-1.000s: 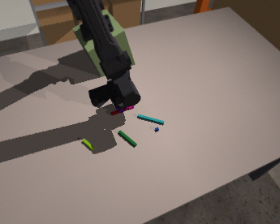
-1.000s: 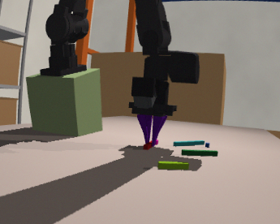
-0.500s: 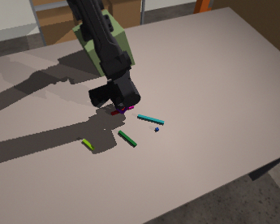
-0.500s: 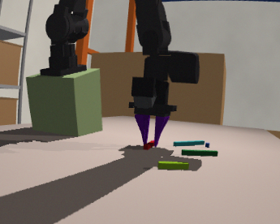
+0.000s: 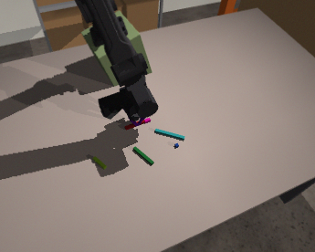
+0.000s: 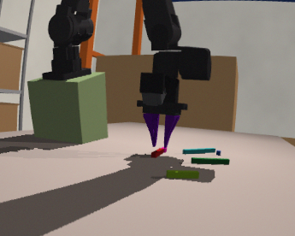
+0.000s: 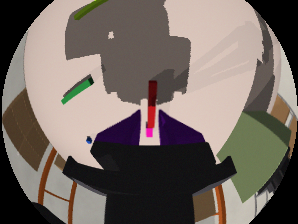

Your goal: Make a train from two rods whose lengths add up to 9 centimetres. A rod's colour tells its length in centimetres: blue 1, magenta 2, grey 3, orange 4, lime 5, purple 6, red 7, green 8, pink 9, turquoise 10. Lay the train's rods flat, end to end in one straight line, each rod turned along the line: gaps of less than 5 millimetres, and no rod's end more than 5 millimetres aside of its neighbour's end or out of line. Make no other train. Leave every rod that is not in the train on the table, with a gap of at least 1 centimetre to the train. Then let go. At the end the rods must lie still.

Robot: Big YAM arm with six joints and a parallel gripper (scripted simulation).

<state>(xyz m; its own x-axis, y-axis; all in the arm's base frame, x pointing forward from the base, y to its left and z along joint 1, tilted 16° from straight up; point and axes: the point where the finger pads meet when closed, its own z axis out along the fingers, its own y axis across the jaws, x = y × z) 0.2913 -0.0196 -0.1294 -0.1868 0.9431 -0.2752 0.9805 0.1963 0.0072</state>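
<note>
My gripper is now 20 mm above the red rod. From my hand the other things lie so: magenta rod: 40 mm to the left, 20 mm below, 10 mm behind; then turquoise rod: 100 mm to the left, 70 mm ahead, 20 mm below; then green rod: 120 mm ahead, 20 mm below, 10 mm to the right.
</note>
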